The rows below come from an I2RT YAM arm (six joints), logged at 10 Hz.
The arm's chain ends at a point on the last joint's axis. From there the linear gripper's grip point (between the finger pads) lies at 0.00 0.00 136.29 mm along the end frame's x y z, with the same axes.
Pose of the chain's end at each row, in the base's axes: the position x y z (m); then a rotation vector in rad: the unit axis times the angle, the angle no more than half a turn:
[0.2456 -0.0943 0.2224 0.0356 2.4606 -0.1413]
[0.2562 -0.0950 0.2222 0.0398 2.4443 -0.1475]
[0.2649 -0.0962 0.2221 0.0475 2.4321 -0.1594]
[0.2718 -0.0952 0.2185 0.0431 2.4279 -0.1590]
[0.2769 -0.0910 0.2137 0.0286 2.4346 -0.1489]
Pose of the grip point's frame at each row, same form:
[0.3306 -0.1094 0.1169 0.0356 2.4606 -0.1413]
[0.3428 -0.1109 0.1182 0.0398 2.4443 -0.1475]
[0.3526 -0.1136 0.1192 0.0475 2.4321 -0.1594]
[0.3600 -0.1124 0.1160 0.0431 2.4279 -0.1590]
[0.3646 -0.1067 0.1106 0.0286 2.4346 -0.1489]

